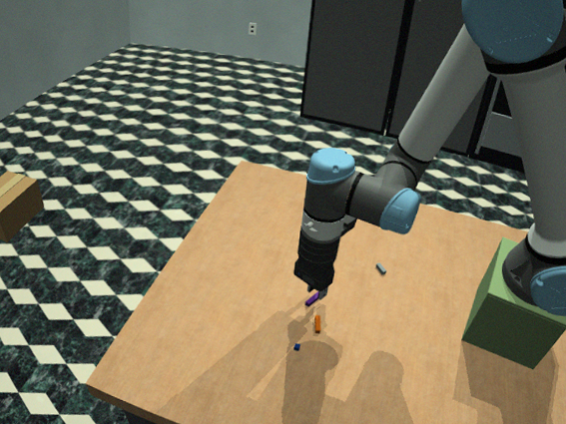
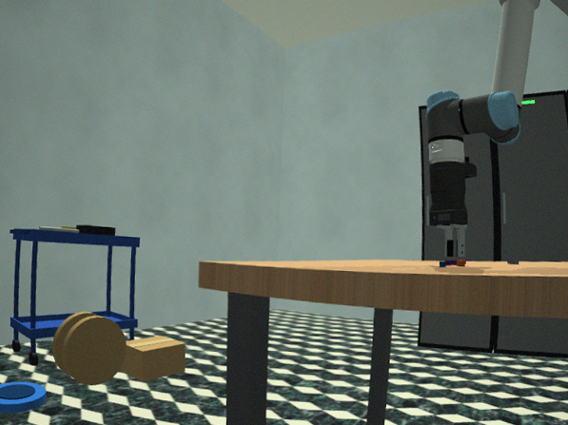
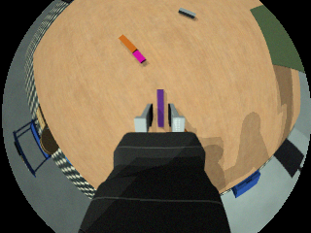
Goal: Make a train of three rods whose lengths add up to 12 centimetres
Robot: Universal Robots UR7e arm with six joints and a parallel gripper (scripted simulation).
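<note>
My gripper is now 3 cm above the purple rod. Round my hand: magenta rod 9 cm to the right, 3 cm below; then small blue rod 2 cm behind, 14 cm to the left, 3 cm below; then grey rod 10 cm behind, 15 cm to the right, 3 cm below.
</note>
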